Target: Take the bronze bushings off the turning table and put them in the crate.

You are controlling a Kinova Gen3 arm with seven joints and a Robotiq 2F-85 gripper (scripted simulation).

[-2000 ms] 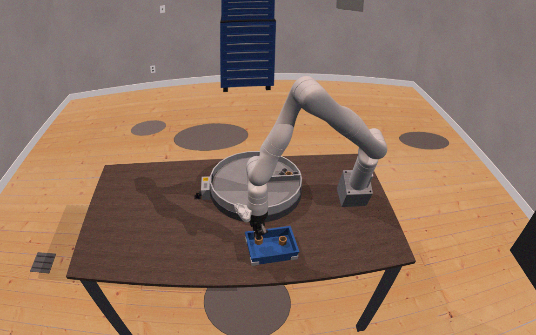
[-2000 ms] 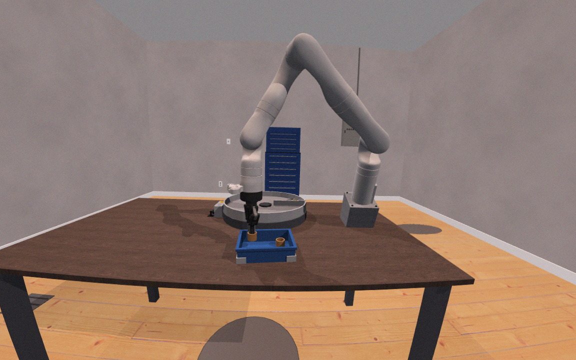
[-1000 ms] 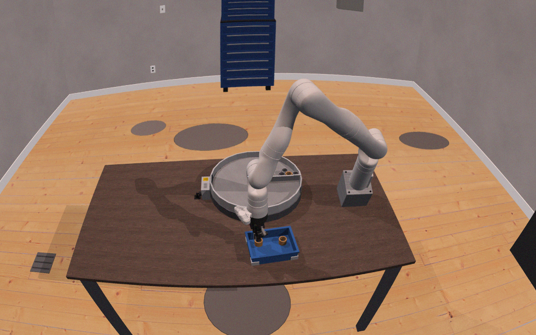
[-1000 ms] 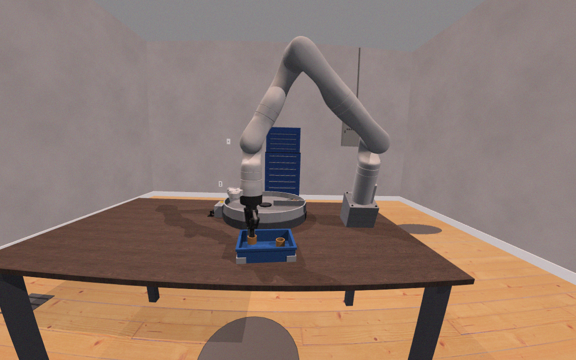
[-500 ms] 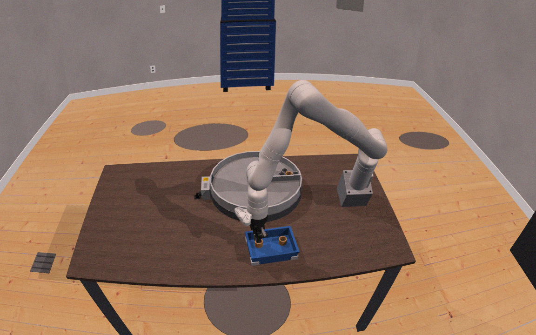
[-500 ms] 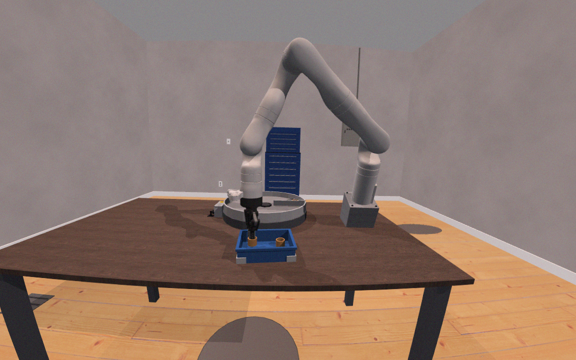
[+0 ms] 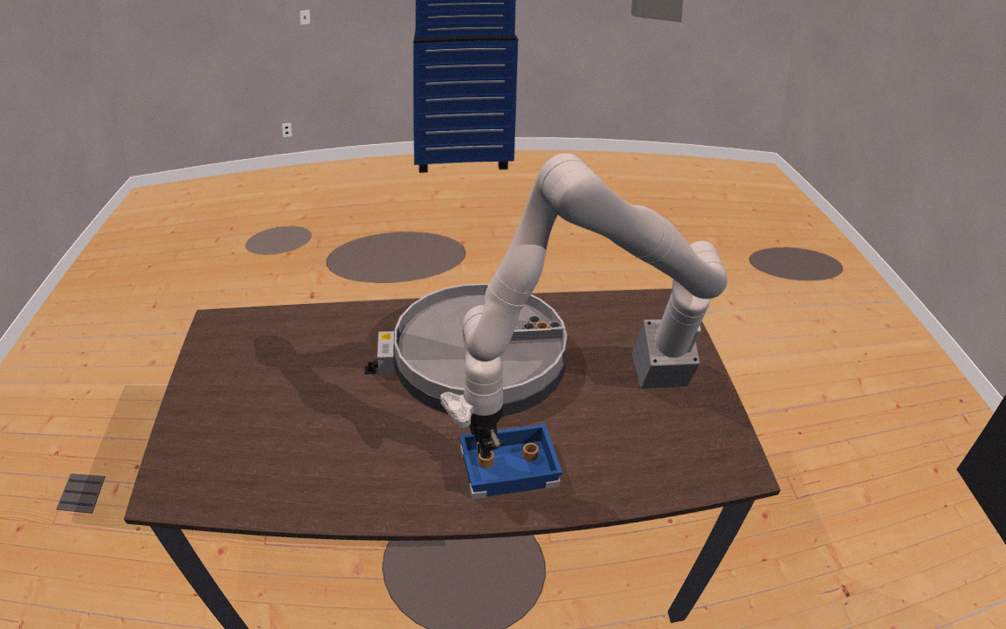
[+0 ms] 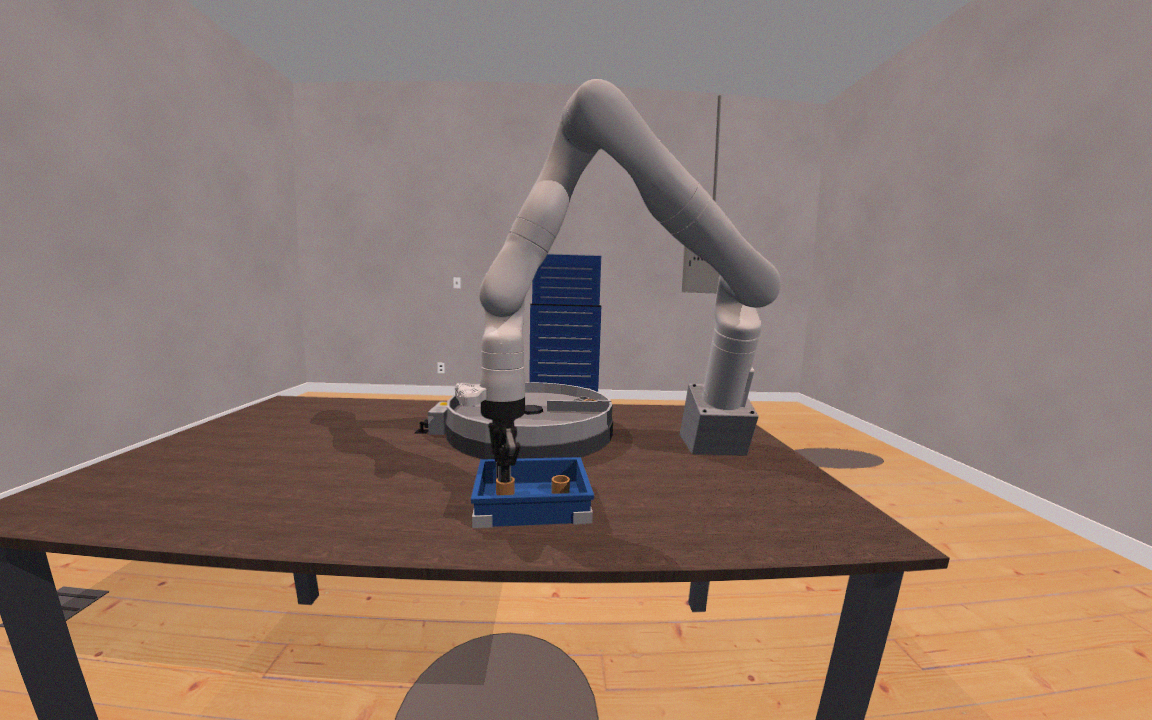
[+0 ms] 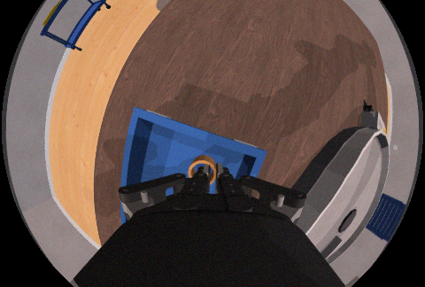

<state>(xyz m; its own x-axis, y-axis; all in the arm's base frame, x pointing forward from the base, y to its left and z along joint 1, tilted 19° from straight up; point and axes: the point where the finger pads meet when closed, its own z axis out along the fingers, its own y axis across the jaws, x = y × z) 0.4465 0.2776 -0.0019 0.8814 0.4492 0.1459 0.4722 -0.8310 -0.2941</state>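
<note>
My hand is 6 cm past the blue crate, 2 cm to the right of it and 2 cm above it. Round my hand: round grey turning table: 35 cm to the right, 1 cm ahead, 1 cm above.
</note>
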